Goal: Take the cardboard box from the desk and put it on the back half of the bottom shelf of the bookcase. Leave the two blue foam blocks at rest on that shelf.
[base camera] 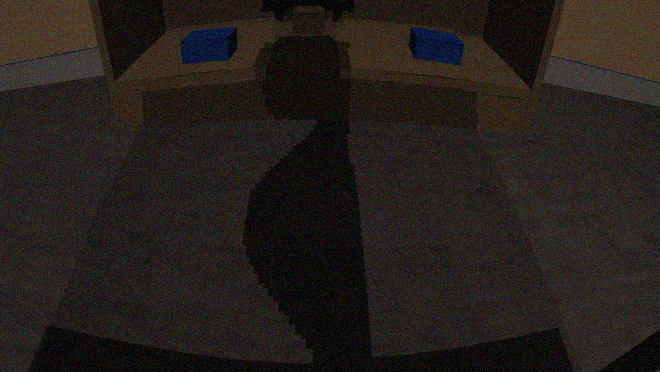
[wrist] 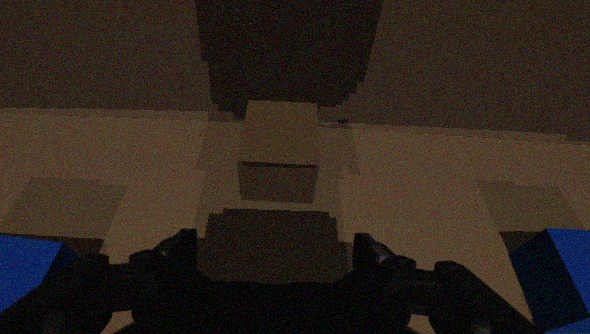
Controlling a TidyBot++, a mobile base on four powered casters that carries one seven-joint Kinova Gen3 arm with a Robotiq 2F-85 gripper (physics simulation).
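Places are measured from the arm's base along level axes (x back, y down, z right), in millimetres.
Pixels of known places: gripper, fingertip midpoint: [base camera: 308, 17] [wrist: 275, 248].
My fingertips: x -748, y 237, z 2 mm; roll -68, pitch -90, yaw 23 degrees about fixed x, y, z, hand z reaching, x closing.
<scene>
Behind a point stands the place of what it marks.
The brown cardboard box [base camera: 308, 25] {x -818, y 276, z 3 mm} [wrist: 282, 135] {x -846, y 246, z 5 mm} stands on the bottom shelf [base camera: 380, 60] {x -686, y 296, z 123 mm} [wrist: 150, 150] {x -873, y 296, z -121 mm}, midway across and close to the back panel. Its lighter top and darker front face show in the wrist view. My gripper [base camera: 308, 9] {x -748, y 237, z 2 mm} [wrist: 275, 248] {x -748, y 237, z 2 mm} is open, with nothing between its fingers. In the wrist view its fingertips are apart from the box, on the near side of it. One blue foam block [base camera: 207, 46] {x -696, y 266, z -168 mm} [wrist: 25, 265] {x -738, y 251, z -142 mm} rests on the shelf at the left, the other blue foam block [base camera: 437, 46] {x -707, y 265, z 227 mm} [wrist: 547, 280] {x -738, y 270, z 190 mm} at the right, both apart from the box.
The bookcase's side panel [base camera: 510, 40] {x -766, y 243, z 412 mm} bounds the shelf at the right, and another side panel [base camera: 132, 40] {x -757, y 251, z -348 mm} at the left. The back panel [wrist: 100, 60] {x -920, y 229, z -163 mm} rises behind the box. Dark arm shadows cross the shelf and the grey floor [base camera: 175, 225] {x -414, y 396, z -164 mm}. The desk does not show.
</scene>
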